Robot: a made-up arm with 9 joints. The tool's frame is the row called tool. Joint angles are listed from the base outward.
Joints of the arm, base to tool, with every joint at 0 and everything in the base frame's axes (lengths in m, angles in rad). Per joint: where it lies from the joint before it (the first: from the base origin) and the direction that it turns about. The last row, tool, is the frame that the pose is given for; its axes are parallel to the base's.
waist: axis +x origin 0 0 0.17
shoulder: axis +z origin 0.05 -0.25 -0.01
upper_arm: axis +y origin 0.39 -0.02 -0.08
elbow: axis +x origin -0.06 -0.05 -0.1
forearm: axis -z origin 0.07 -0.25 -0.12
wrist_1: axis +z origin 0.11 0 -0.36
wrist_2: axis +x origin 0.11 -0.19 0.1
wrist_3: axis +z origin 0 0.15 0.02
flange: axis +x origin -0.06 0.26 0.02
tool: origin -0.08 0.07 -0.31
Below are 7 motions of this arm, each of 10 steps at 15 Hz.
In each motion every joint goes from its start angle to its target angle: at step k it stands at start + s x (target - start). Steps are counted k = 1, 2, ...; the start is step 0. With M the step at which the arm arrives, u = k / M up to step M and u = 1 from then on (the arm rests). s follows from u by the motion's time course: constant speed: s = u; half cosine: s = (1 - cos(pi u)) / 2; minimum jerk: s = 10 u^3 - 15 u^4 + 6 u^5.
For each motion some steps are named. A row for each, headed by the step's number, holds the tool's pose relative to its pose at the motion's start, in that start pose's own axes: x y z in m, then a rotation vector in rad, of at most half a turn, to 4 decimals.
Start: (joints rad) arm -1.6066 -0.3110 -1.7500 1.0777 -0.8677 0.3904 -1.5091 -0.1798 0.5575
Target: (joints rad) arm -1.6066 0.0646 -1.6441 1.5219 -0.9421 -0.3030 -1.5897 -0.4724 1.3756
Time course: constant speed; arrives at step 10
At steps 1, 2, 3, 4, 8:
1: 0.0718 0.0739 -0.0014 0.0863 -0.0027 -0.1318
2: 0.1519 0.1405 0.0019 0.1744 -0.0138 -0.2626
3: 0.2391 0.1987 0.0098 0.2634 -0.0329 -0.3921
4: 0.3319 0.2472 0.0222 0.3529 -0.0597 -0.5201
8: 0.7259 0.3330 0.1108 0.7026 -0.2395 -1.0149

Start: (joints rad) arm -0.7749 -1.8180 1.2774 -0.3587 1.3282 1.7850 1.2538 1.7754 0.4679
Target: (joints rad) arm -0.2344 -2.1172 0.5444 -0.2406 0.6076 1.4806 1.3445 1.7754 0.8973
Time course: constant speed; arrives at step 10
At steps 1, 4, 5, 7, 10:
1: -0.0458 -0.0173 0.0095 0.0396 -0.0173 0.0426
4: -0.1838 -0.0619 0.0300 0.1484 -0.0439 0.1564
5: -0.2292 -0.0733 0.0350 0.1822 -0.0448 0.1883
7: -0.3177 -0.0889 0.0436 0.2482 -0.0356 0.2404
10: -0.4404 -0.0900 0.0560 0.3488 0.0005 0.2849

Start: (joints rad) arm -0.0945 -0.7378 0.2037 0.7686 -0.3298 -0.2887 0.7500 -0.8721 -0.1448
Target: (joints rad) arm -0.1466 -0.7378 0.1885 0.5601 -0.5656 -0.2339 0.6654 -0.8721 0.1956
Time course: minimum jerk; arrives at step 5
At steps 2, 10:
2: -0.0246 0.0150 -0.0164 -0.0084 -0.0476 0.0753
10: -0.0805 0.0228 -0.0605 -0.0352 -0.1172 0.2395

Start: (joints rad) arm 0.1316 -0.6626 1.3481 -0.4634 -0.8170 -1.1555 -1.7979 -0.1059 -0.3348
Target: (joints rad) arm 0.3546 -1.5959 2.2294 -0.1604 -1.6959 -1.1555 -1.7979 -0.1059 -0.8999
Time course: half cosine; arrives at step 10
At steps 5, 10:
5: -0.2239 0.0120 0.4766 0.3834 -0.7993 0.0000
10: -0.5653 -0.3008 0.7006 1.0636 -1.2892 -0.3182

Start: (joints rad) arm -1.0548 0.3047 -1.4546 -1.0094 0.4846 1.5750 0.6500 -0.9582 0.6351
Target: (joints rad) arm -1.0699 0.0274 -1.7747 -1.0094 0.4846 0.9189 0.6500 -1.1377 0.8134
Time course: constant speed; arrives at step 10
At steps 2, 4, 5, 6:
2: 0.1135 0.0045 0.0532 0.0767 -0.1991 -0.1024
4: 0.2182 -0.0003 0.1343 0.1572 -0.4035 -0.1872
5: 0.2647 -0.0055 0.1847 0.1991 -0.5073 -0.2226
6: 0.3061 -0.0122 0.2411 0.2422 -0.6119 -0.2534

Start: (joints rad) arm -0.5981 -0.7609 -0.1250 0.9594 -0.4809 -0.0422 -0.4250 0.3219 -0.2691
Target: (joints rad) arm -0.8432 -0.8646 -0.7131 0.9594 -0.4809 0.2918 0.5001 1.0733 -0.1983
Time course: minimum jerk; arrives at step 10
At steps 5, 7, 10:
5: 0.1140 -0.2535 0.1189 0.1307 -0.5297 0.6849
7: 0.2058 -0.4353 0.2147 0.1960 -0.7809 1.2404
10: 0.2638 -0.5172 0.2720 0.2341 -0.8633 1.5253

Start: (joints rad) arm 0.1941 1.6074 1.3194 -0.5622 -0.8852 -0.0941 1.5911 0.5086 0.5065
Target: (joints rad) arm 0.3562 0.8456 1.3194 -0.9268 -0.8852 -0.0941 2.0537 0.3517 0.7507
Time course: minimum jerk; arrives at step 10
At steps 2, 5, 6, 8, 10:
2: -0.0121 0.0106 0.0174 0.0430 -0.0237 0.0226
5: -0.1324 0.0573 0.1785 0.3947 -0.1621 0.2008
6: -0.1930 0.0534 0.2579 0.5506 -0.1965 0.2748
8: -0.2830 0.0183 0.3803 0.7812 -0.2218 0.3772
10: -0.3028 0.0054 0.4088 0.8339 -0.2235 0.3993

